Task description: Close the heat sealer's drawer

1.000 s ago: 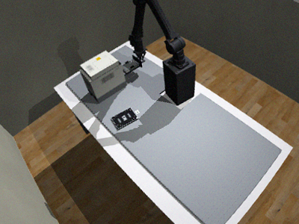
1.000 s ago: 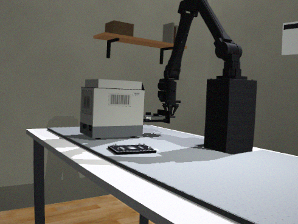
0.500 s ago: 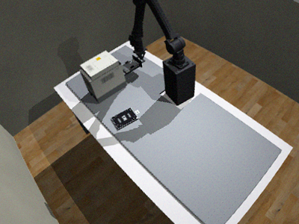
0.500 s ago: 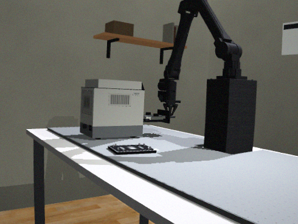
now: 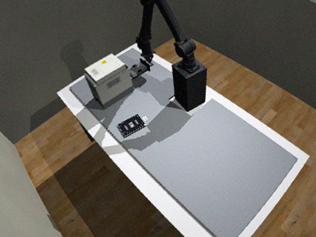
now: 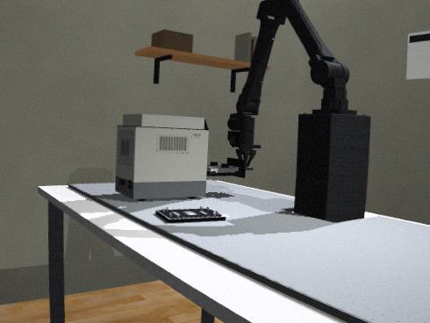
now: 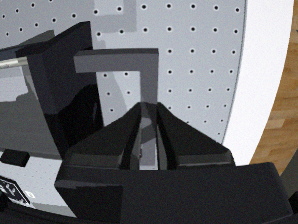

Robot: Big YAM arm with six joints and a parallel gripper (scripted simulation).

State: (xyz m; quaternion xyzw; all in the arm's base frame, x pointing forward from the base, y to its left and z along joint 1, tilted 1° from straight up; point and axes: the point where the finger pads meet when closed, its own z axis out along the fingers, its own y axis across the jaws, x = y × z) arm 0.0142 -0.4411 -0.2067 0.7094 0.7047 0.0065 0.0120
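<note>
Right now my hand is 120 mm short of the sealing frame.
</note>
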